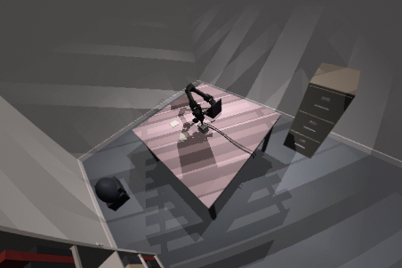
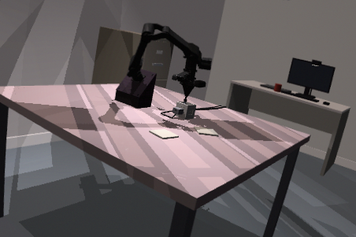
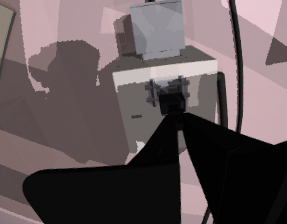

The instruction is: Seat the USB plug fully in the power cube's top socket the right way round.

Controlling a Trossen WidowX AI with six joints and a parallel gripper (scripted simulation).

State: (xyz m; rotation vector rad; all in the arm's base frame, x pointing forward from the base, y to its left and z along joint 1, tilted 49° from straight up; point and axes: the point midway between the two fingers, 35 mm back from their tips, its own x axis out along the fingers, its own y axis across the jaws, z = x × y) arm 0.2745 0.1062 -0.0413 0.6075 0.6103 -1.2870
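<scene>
Now: gripper tip 20 mm above the dark USB plug.
</scene>
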